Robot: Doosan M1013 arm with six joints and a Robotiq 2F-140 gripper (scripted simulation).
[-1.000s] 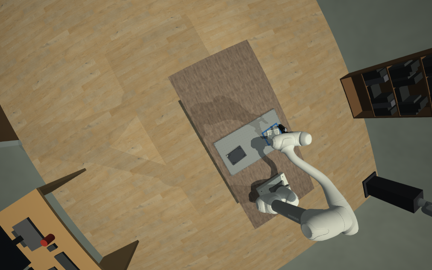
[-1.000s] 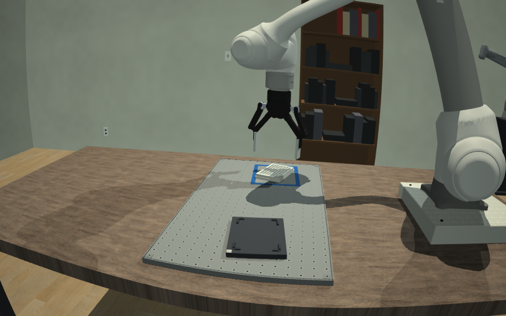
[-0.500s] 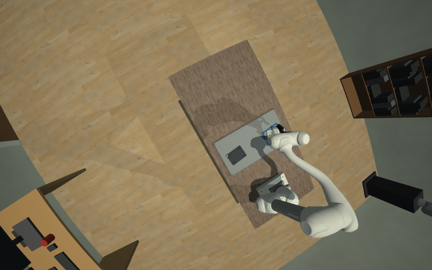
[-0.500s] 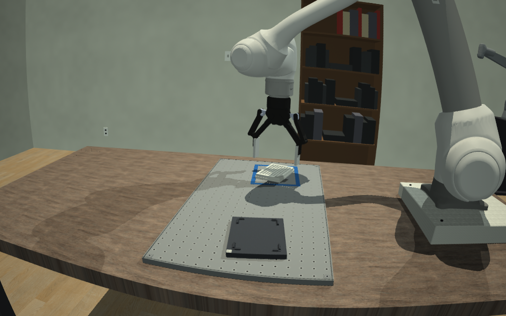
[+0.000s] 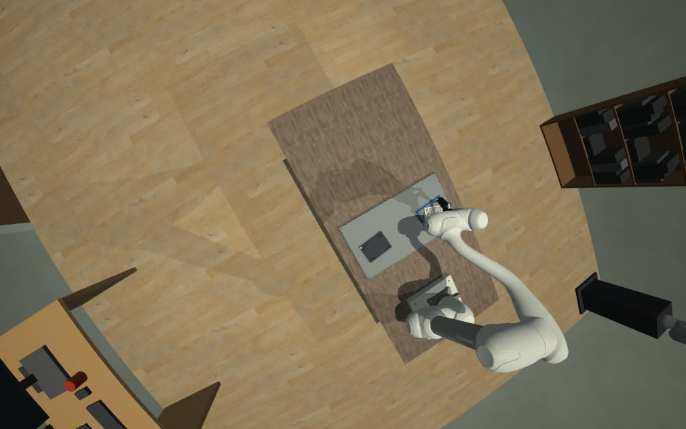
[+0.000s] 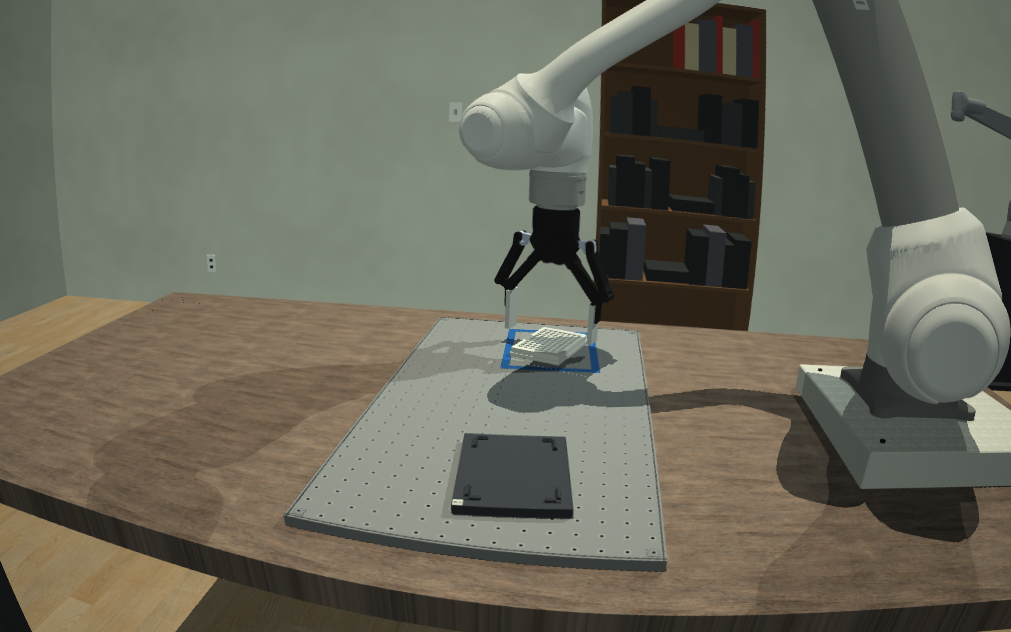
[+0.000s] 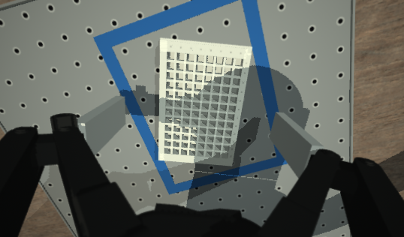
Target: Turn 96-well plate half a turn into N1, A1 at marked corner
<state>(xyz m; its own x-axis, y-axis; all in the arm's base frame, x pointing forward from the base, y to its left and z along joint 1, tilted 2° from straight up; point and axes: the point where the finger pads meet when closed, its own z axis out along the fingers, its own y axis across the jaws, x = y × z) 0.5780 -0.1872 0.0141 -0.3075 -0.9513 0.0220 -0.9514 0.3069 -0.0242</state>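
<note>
Now: hand 3 cm above the white 96-well plate. From my hand the other things lie so: A1 label: 3 cm ahead, 51 cm to the left, 2 cm below; then dark plate nest N1: 1 cm behind, 42 cm to the left, 3 cm below.
</note>
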